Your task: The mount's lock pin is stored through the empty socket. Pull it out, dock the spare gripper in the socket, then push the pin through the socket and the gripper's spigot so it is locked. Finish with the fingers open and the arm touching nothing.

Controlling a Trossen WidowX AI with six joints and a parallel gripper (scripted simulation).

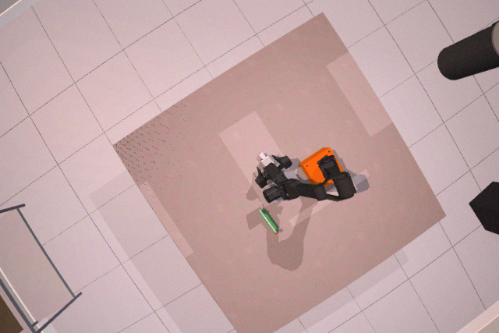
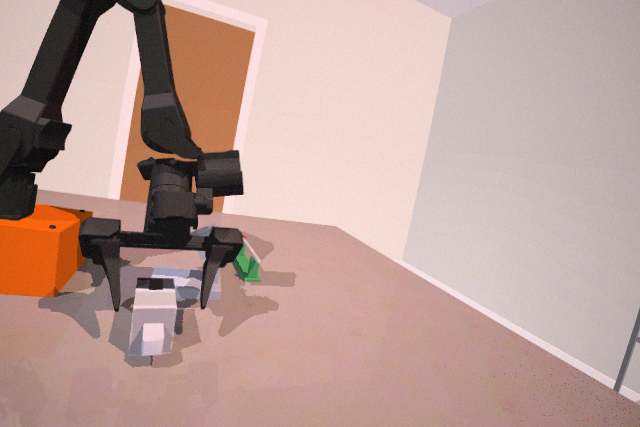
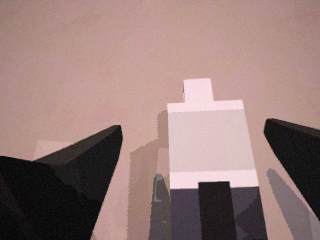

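My gripper tip is now 20 mm above the spare gripper, 10 mm to the right of it and 10 mm past it. Also, from my gripper tip: green cradle 260 mm to the left, 170 mm ahead, 20 mm below; grey mount 160 mm to the left, 50 mm ahead.
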